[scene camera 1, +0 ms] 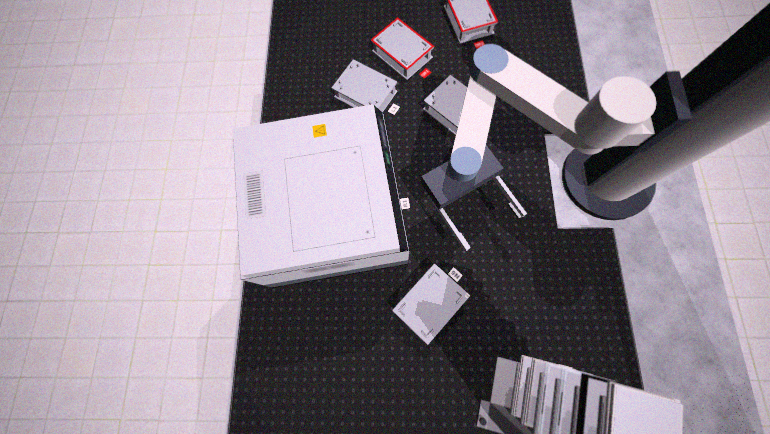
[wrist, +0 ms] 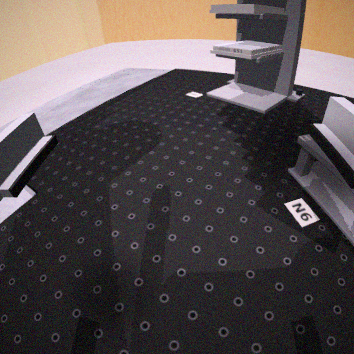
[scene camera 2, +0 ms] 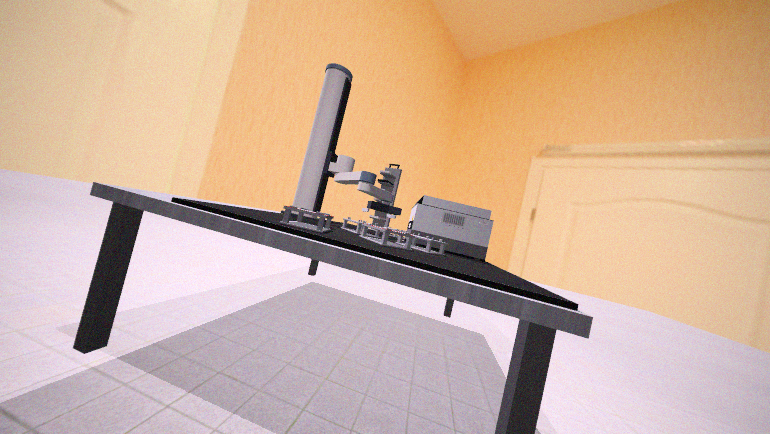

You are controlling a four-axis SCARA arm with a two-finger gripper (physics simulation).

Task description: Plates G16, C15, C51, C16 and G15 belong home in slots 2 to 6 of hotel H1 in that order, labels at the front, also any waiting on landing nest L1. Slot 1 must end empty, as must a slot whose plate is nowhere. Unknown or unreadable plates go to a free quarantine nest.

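Where they show: gripper, fingertip midpoint: (scene camera 1: 496,232) (wrist: 176,114) (scene camera 2: 375,212); arm's base at its link origin: (scene camera 1: 606,179).
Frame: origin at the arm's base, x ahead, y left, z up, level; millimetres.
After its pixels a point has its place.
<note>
My gripper (scene camera 1: 496,231) @[z 135, x 366, y 187 mm] (scene camera 2: 380,214) @[z 135, x 366, y 187 mm] (wrist: 176,114) @[z 135, x 366, y 187 mm] is open and empty above the mat, between the big white device and the arm's column. Hotel H1 (scene camera 1: 647,409) (scene camera 2: 395,180) @[z 442, x 365, y 592 mm] (wrist: 295,50) @[z 117, x 387, y 591 mm] stands beyond it. In the wrist view, a plate (wrist: 247,49) @[z 124, x 320, y 473 mm] with a blurred label that seems to end in 51 lies on the lowest shelf seen above the base; the label faces me. Whether the shelf (wrist: 250,9) @[z 187, x 323, y 470 mm] above bears a plate I cannot tell. Landing nest L1 (scene camera 1: 363,83) @[z 63, x 705, y -304 mm] shows pegs and no plate that I can make out. Two red-edged quarantine nests (scene camera 1: 403,43) @[z 63, x 580, y -447 mm] (scene camera 1: 471,13) @[z 63, x 360, y -554 mm] look free.
The white device (scene camera 1: 328,188) @[z 263, x 756, y 112 mm] (scene camera 2: 452,221) @[z 168, x 819, y -71 mm] has card R1 (scene camera 1: 404,203) @[z 13, x 586, y 68 mm] at its front. Nest N6 (scene camera 1: 431,301) @[z 62, x 523, y 347 mm] stands between it and the hotel; its card (wrist: 302,212) @[z 13, x 453, y 273 mm] shows in the wrist view. Another pegged nest (scene camera 1: 444,102) @[z 63, x 462, y -229 mm] is partly under the arm. The column (scene camera 2: 318,140) @[z 448, x 18, y -73 mm] stands behind.
</note>
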